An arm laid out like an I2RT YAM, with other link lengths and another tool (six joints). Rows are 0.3 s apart.
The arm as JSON. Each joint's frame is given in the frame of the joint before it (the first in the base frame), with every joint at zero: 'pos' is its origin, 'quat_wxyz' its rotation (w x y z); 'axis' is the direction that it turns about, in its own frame. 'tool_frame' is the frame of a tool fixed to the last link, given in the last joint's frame.
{
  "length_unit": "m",
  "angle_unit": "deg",
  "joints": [
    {
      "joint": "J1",
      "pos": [
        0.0,
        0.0,
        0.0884
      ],
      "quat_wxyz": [
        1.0,
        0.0,
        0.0,
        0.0
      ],
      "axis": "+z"
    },
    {
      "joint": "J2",
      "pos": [
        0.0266,
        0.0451,
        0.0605
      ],
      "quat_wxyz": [
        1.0,
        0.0,
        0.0,
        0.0
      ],
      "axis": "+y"
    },
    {
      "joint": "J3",
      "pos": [
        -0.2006,
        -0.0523,
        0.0
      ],
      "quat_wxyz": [
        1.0,
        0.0,
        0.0,
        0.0
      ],
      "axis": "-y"
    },
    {
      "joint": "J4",
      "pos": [
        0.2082,
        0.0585,
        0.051
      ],
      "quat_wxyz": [
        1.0,
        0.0,
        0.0,
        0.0
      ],
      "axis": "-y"
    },
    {
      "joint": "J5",
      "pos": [
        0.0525,
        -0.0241,
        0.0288
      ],
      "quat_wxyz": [
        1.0,
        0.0,
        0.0,
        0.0
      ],
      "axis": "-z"
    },
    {
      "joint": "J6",
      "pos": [
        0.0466,
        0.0,
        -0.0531
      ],
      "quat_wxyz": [
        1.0,
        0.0,
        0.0,
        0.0
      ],
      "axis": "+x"
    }
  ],
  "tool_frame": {
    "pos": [
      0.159,
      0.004,
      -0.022
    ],
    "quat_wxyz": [
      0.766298,
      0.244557,
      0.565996,
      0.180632
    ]
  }
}
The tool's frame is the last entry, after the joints.
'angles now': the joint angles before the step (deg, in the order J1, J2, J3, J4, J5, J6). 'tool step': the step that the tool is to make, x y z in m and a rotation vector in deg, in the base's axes. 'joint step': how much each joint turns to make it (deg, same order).
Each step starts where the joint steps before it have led.
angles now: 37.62, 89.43, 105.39, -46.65, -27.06, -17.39
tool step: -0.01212, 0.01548, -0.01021, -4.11, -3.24, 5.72
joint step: 3.64, 3.92, 3.94, -2.89, 1.02, -6.19
